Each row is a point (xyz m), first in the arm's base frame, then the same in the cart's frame.
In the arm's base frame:
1: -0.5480 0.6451 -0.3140
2: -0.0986 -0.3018 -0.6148
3: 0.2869 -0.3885 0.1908
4: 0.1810 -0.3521 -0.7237
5: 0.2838 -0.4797 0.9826
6: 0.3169 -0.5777 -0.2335
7: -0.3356 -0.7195 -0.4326
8: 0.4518 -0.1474 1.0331
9: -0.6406 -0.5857 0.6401
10: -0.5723 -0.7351 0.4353
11: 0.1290 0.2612 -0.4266
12: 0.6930 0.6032 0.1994
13: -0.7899 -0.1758 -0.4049
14: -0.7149 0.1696 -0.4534
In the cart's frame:
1: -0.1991 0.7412 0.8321
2: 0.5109 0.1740 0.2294
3: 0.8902 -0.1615 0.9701
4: 0.7950 0.2495 0.1511
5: 0.8992 -0.5925 1.6405
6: 0.9814 -0.1280 0.5149
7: 0.4018 -0.3258 0.1826
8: 0.9627 -0.2869 1.8498
9: 0.0516 -0.7642 1.1556
10: 0.1640 -0.7845 0.9192
11: 0.5621 0.6317 0.6676
12: 0.9912 0.7896 1.4536
13: -0.1910 0.0149 0.3705
14: -0.2184 0.3523 0.4832

